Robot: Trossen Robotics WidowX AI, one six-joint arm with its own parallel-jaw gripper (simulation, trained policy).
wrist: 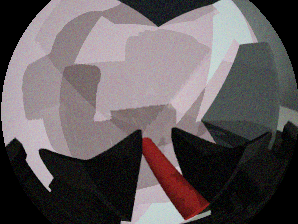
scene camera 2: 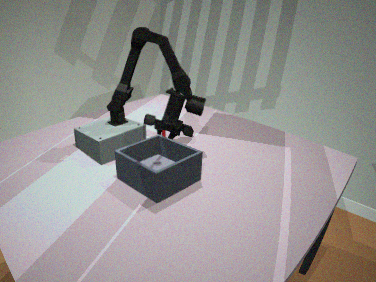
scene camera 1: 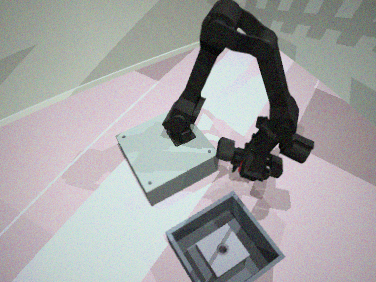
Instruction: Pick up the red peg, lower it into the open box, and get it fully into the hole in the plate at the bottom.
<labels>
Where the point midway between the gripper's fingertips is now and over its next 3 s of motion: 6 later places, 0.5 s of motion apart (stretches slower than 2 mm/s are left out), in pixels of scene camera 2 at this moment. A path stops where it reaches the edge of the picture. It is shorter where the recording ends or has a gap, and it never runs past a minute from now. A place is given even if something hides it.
My gripper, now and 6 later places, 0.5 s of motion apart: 161, 146; 162, 138; 163, 127; 166, 122; 165, 125; 159, 137; 157, 154
</labels>
